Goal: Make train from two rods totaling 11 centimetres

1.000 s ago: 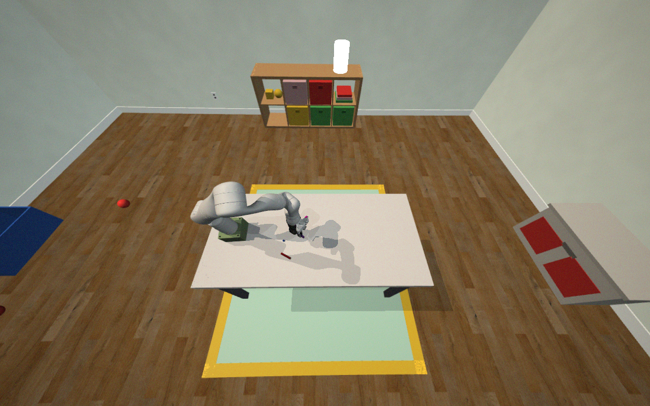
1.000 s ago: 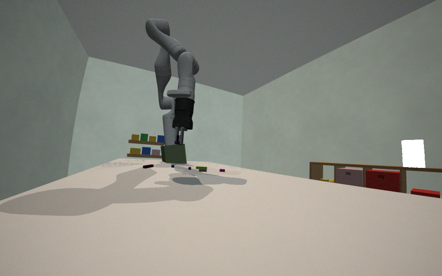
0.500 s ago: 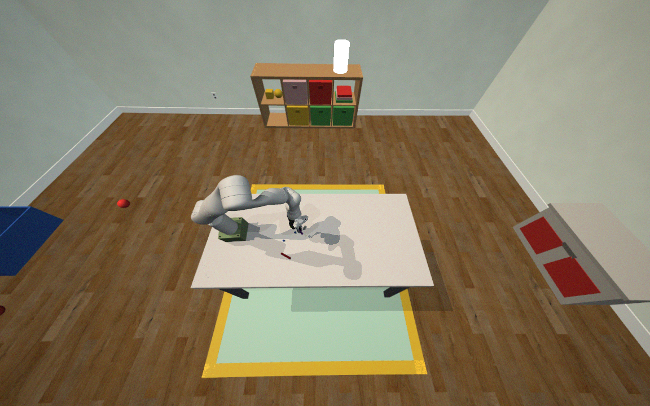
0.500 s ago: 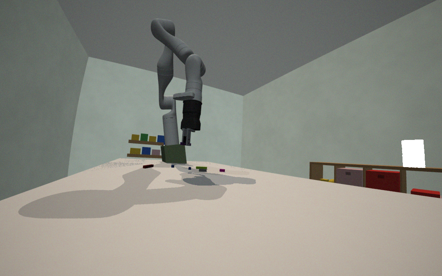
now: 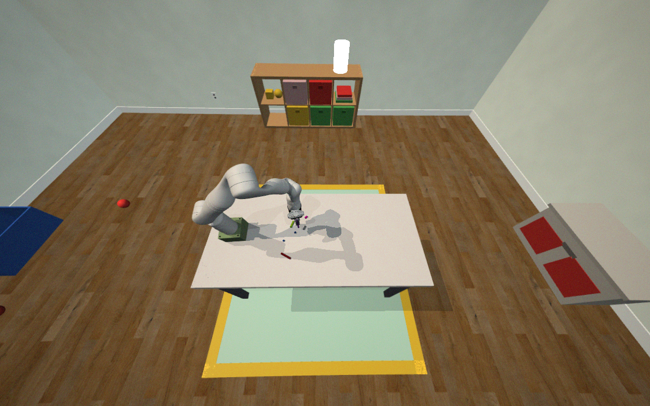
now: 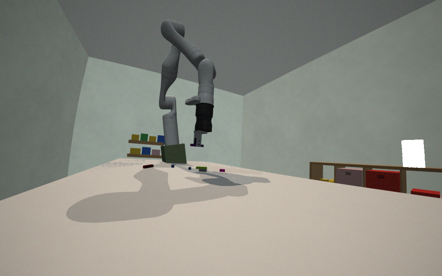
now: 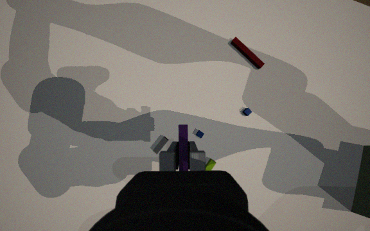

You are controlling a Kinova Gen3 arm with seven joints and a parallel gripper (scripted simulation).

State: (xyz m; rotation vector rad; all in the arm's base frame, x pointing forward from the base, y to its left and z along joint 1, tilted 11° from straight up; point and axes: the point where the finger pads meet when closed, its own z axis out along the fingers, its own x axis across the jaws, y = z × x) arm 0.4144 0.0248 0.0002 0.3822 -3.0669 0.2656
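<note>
My hand is 110 mm above the lime rod, 50 mm to the right of it and 50 mm past it. From my hand the other things lie so: small blue rod 110 mm below, 30 mm behind, 20 mm to the right; purple rod 10 mm below; grey rod 110 mm below, 30 mm ahead, 20 mm to the left.
</note>
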